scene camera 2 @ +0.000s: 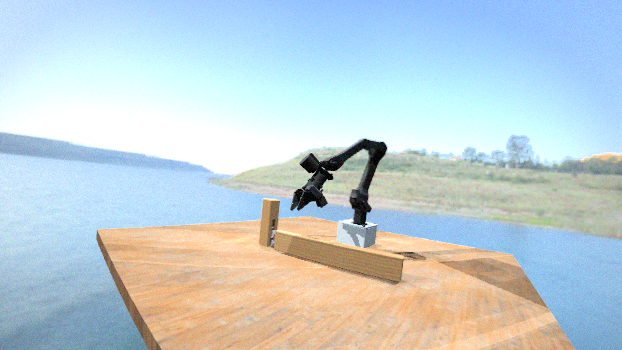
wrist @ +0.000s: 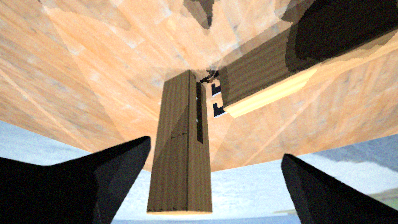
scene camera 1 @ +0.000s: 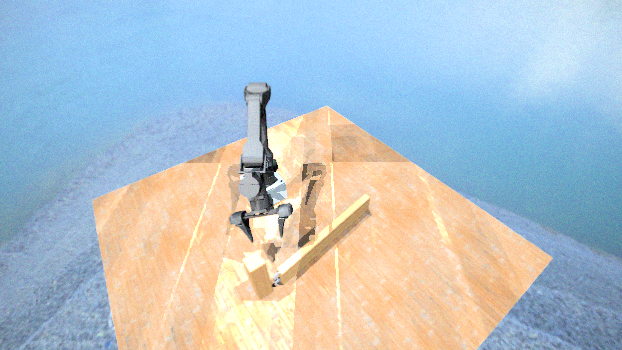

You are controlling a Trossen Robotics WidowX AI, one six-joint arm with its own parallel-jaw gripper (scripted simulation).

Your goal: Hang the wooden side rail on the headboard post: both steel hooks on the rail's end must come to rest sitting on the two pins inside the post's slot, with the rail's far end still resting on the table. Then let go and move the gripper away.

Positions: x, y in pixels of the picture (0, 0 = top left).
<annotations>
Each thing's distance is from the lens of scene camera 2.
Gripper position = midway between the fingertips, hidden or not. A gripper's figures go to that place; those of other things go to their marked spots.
my gripper (scene camera 2: 294, 210): 91 cm
wooden side rail (scene camera 2: 380, 264): 72 cm
wooden headboard post (scene camera 2: 270, 212): 88 cm
The marked spots on the wooden headboard post and the wooden side rail are 44 cm apart.
</annotations>
